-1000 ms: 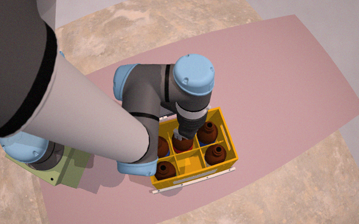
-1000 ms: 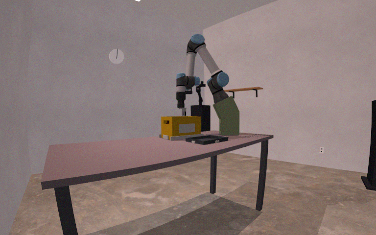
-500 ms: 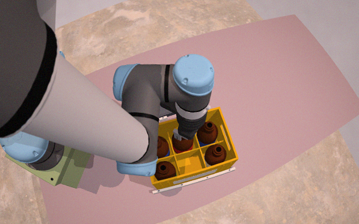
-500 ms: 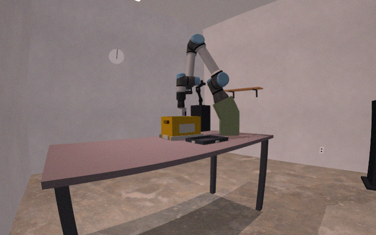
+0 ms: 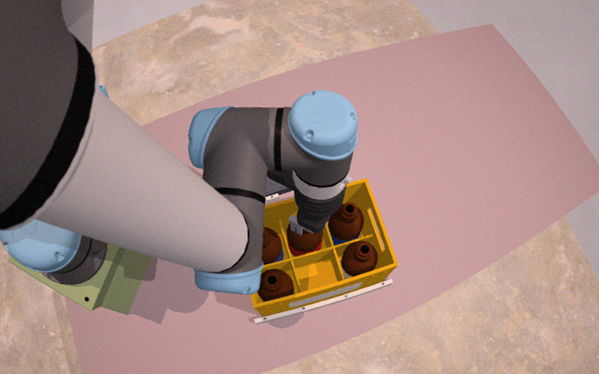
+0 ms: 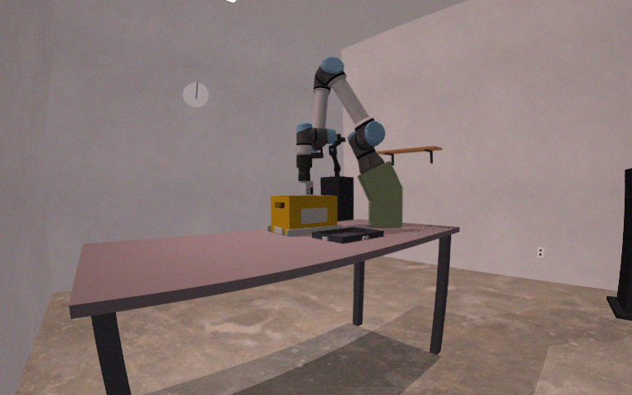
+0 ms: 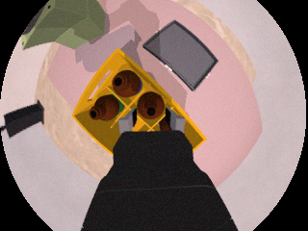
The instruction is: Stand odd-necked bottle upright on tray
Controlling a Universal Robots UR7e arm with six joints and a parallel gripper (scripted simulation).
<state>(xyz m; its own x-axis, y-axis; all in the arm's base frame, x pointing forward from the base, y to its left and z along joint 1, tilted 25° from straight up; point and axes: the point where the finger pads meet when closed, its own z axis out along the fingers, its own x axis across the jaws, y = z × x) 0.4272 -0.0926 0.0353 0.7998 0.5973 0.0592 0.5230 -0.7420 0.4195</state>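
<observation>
My gripper is now 10 mm past the crate, 50 mm to the left of it and 120 mm above it. From my hand the other things lie so: glass bottle: 70 mm ahead, 100 mm to the right, 110 mm below; then dark tray: 230 mm to the left, 190 mm below.
</observation>
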